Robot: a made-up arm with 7 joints.
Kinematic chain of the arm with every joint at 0, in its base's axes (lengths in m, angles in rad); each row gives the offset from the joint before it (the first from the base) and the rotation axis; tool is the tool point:
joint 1: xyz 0 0 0.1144 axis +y
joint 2: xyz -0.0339 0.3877 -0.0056 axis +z
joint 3: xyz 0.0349 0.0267 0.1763 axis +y
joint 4: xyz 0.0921 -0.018 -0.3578 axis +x
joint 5: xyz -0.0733 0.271 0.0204 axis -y
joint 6: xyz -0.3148 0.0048 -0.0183 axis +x
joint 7: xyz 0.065 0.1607 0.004 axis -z
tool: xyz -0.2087 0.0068 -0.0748
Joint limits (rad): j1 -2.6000..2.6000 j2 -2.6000..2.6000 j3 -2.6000..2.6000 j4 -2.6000..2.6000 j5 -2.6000..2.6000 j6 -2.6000..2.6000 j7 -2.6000..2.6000
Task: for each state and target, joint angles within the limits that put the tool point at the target. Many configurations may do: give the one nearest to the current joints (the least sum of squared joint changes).
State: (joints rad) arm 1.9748 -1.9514 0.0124 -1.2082 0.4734 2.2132 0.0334
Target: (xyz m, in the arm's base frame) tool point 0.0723 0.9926 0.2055
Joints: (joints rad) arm 2.1081 -1.5639 0.6017 -1.4187 0.6148 2.5888 0.3005
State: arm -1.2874 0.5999 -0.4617 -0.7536 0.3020 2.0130 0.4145
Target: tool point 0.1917 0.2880 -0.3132
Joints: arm -1.2960 0.8584 -0.3164 -0.6355 0.3128 2.3396 0.5703
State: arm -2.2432 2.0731 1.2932 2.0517 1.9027 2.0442 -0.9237
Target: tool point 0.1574 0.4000 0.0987
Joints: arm -2.3934 2.1674 1.7205 2.0588 2.2860 1.9890 -1.0265
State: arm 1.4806 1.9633 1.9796 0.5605 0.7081 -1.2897 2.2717
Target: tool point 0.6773 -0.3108 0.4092
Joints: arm 1.4259 1.9085 2.2956 -0.2046 0.5991 -0.8573 1.6128
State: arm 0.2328 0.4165 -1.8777 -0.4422 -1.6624 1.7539 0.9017
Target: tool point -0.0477 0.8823 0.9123
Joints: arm 0.0617 0.5722 -2.1089 -0.7896 -1.9774 1.4307 0.9733
